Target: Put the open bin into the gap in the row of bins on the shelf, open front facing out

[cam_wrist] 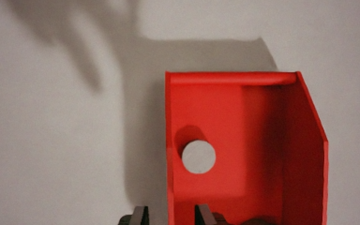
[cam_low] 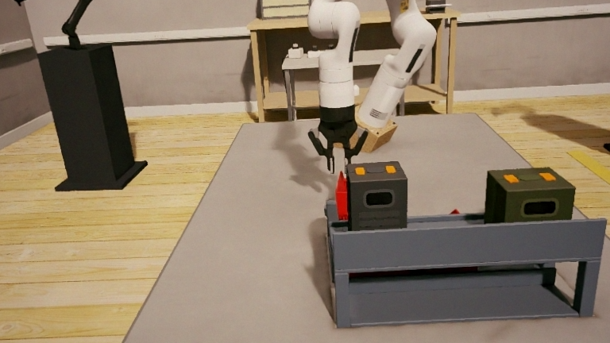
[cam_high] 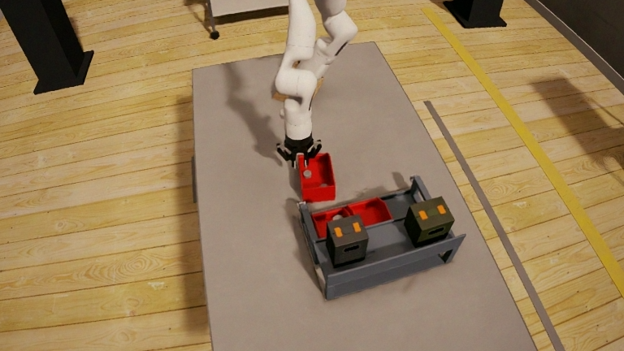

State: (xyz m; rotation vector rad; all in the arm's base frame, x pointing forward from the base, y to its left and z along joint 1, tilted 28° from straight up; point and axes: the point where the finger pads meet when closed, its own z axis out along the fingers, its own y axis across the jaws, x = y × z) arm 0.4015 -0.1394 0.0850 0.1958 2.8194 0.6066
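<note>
My gripper is now 10 cm above the grey round part, 2 cm to the right of it and 2 cm past it. Round my hand: dark grey box: 32 cm ahead, 6 cm to the left, 6 cm above; green box: 31 cm ahead, 29 cm to the left, 4 cm above; grey shelf: 25 cm ahead, 17 cm to the left, 4 cm below.
</note>
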